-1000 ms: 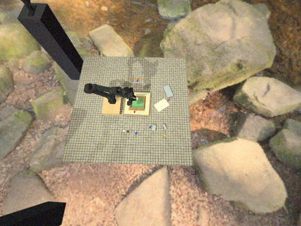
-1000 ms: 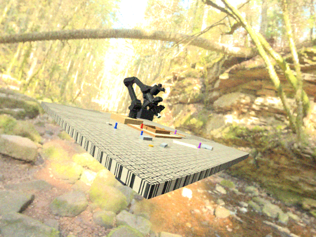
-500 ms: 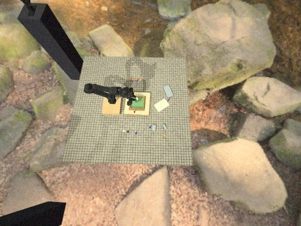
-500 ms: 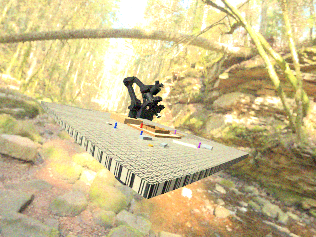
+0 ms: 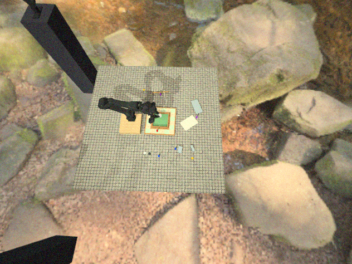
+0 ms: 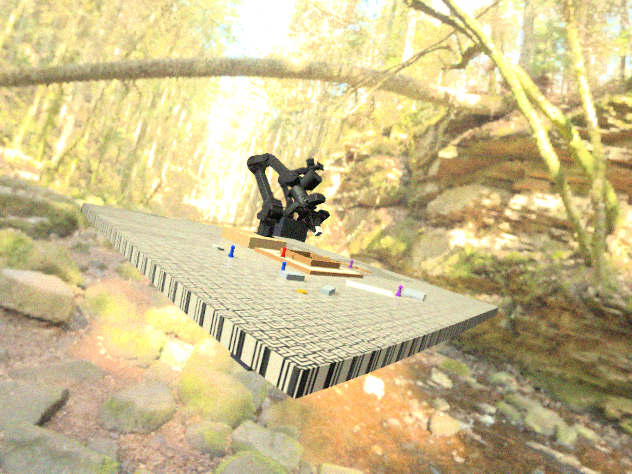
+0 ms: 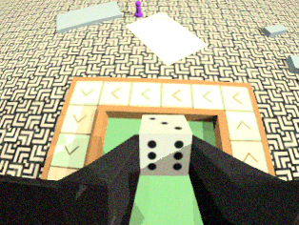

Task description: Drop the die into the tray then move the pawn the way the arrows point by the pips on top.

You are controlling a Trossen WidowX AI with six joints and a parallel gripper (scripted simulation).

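Now: gripper tip right at the white die. Also, from my gripper tip: red pawn (20 mm behind, 110 mm to the right, 90 mm below); grey-blue slab (340 mm ahead, 180 mm to the left, 120 mm below); white card (270 mm ahead, 120 mm below).
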